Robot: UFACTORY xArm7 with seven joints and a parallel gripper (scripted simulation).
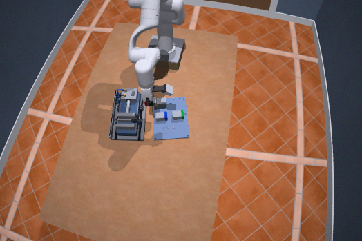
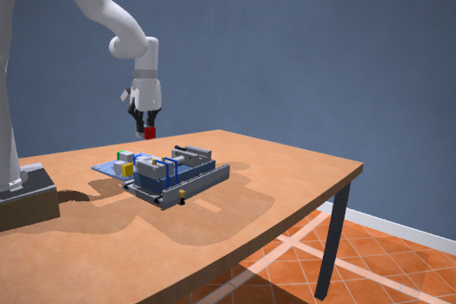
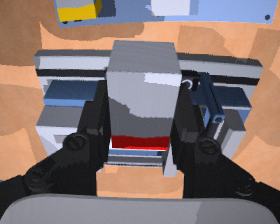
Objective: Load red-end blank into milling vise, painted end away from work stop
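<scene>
Right now the grey end block is 8 cm ahead of my hand, 12 cm to the right of it and 9 cm below it. Round my hand: red-ended blank (2 cm below); work stop rod (10 cm ahead, 6 cm to the right, 8 cm below); blue-ended blank (1 cm ahead, 5 cm to the left, 14 cm below).
</scene>
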